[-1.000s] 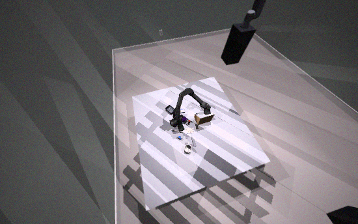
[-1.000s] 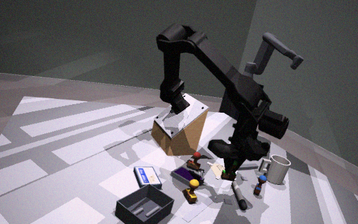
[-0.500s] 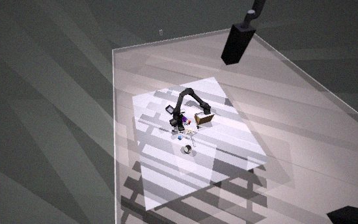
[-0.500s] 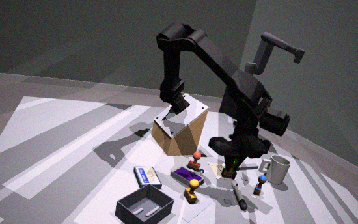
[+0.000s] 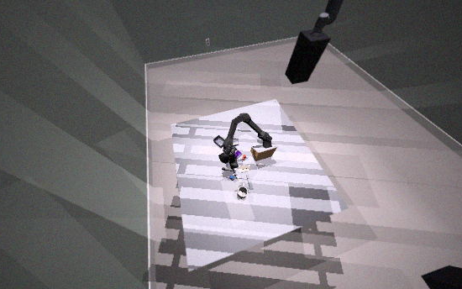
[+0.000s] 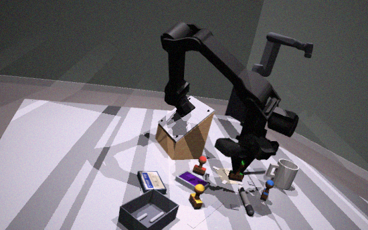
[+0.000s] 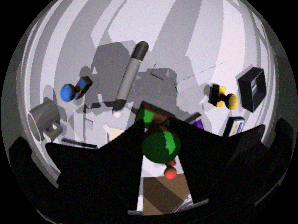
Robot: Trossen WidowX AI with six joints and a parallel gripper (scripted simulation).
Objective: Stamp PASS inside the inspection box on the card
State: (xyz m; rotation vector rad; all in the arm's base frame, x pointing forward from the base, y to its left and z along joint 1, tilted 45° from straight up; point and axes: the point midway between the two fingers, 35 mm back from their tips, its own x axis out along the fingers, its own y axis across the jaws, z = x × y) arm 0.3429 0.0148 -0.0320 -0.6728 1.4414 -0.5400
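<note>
The purple ink pad is 8 cm behind my gripper tip, 9 cm to the right of it and 8 cm below it. From my gripper tip the other things lie so: marker (5 cm ahead, 3 cm to the left, 8 cm below); then yellow-knobbed stamp (2 cm ahead, 13 cm to the right, 7 cm below); then green-knobbed stamp (right at my gripper tip).
</note>
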